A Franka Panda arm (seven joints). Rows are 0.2 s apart.
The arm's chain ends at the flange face. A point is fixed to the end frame.
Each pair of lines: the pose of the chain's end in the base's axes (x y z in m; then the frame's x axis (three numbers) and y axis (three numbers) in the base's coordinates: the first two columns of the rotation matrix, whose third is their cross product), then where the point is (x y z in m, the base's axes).
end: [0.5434 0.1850 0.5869 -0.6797 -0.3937 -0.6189 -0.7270 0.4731 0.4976]
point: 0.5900 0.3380 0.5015
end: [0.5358 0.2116 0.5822 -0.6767 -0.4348 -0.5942 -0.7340 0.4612 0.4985]
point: 0.5753 0.3636 0.4917
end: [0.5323 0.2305 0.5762 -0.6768 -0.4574 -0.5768 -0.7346 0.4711 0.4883]
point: 0.5702 0.3799 0.4808
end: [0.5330 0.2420 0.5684 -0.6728 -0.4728 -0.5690 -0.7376 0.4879 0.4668]
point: 0.5723 0.3884 0.4689
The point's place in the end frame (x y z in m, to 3 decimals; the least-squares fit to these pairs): -0.039 -0.004 0.177
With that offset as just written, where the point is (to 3 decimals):
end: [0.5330 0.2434 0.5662 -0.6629 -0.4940 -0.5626 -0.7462 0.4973 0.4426]
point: 0.573 0.387 0.463
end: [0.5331 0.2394 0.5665 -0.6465 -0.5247 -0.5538 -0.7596 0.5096 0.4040]
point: 0.574 0.379 0.458
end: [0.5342 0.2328 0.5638 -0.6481 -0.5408 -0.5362 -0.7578 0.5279 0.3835]
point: 0.576 0.368 0.450
